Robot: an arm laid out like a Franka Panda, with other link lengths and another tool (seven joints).
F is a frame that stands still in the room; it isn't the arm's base.
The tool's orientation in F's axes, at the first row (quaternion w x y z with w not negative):
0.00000 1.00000 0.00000 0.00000
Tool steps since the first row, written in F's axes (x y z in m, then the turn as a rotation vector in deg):
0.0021 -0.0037 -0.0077 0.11 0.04 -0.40
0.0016 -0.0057 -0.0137 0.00 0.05 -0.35
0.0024 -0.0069 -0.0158 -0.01 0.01 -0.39
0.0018 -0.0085 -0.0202 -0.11 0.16 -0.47
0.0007 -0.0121 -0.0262 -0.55 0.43 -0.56
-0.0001 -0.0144 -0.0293 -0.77 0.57 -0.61
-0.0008 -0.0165 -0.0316 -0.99 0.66 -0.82
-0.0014 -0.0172 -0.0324 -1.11 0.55 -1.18
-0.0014 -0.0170 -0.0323 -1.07 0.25 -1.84
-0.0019 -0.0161 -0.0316 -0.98 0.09 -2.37
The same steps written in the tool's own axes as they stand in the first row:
0.0021 0.0037 0.0077 0.11 -0.04 0.40
0.0016 0.0057 0.0137 0.00 -0.05 0.35
0.0024 0.0069 0.0158 -0.01 -0.01 0.39
0.0018 0.0085 0.0202 -0.11 -0.16 0.47
0.0007 0.0121 0.0262 -0.55 -0.43 0.56
-0.0001 0.0144 0.0293 -0.77 -0.57 0.61
-0.0008 0.0165 0.0316 -0.99 -0.66 0.82
-0.0014 0.0172 0.0324 -1.11 -0.55 1.18
-0.0014 0.0170 0.0323 -1.07 -0.25 1.84
-0.0019 0.0161 0.0316 -0.98 -0.09 2.37

